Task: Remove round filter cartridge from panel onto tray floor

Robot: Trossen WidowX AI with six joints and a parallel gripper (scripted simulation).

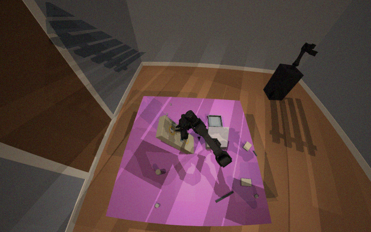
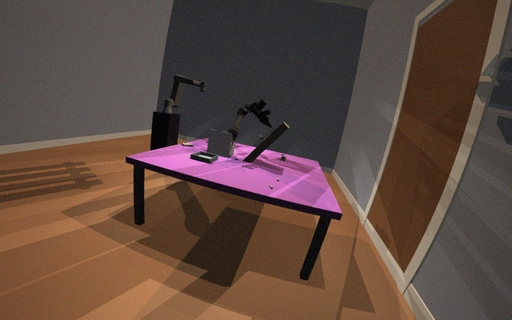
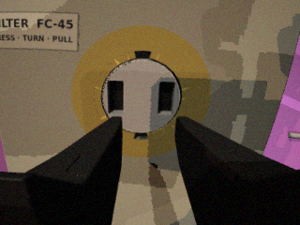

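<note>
The round grey filter cartridge lies 4 cm ahead of my gripper tip and 3 cm below it. From my gripper tip the other things lie so: dark tray (41 cm behind, 27 cm to the right, 29 cm below).
</note>
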